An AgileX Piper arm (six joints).
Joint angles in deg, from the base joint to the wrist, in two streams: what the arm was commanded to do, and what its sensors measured. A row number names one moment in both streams.
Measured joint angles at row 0: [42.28, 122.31, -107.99, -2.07, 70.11, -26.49]
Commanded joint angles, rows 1 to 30: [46.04, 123.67, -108.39, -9.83, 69.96, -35.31]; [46.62, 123.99, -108.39, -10.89, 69.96, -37.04]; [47.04, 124.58, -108.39, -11.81, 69.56, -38.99]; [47.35, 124.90, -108.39, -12.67, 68.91, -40.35]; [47.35, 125.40, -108.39, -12.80, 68.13, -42.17]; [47.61, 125.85, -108.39, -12.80, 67.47, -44.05]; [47.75, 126.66, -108.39, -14.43, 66.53, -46.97]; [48.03, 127.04, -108.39, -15.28, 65.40, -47.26]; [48.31, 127.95, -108.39, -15.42, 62.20, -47.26]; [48.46, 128.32, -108.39, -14.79, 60.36, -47.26]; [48.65, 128.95, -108.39, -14.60, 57.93, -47.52]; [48.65, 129.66, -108.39, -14.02, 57.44, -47.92]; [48.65, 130.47, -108.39, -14.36, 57.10, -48.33]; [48.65, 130.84, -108.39, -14.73, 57.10, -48.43]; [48.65, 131.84, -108.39, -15.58, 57.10, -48.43]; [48.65, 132.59, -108.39, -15.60, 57.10, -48.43]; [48.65, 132.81, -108.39, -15.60, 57.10, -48.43]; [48.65, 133.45, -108.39, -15.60, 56.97, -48.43]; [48.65, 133.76, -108.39, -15.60, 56.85, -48.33]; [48.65, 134.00, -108.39, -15.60, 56.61, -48.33]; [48.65, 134.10, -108.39, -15.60, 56.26, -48.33]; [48.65, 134.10, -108.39, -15.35, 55.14, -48.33]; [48.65, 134.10, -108.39, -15.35, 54.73, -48.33]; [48.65, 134.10, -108.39, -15.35, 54.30, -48.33]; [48.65, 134.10, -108.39, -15.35, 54.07, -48.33]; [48.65, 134.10, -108.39, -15.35, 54.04, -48.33]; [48.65, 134.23, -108.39, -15.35, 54.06, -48.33]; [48.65, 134.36, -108.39, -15.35, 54.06, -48.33]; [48.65, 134.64, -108.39, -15.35, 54.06, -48.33]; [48.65, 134.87, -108.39, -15.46, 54.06, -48.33]
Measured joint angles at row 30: [48.57, 134.27, -107.99, -15.06, 54.73, -48.03]
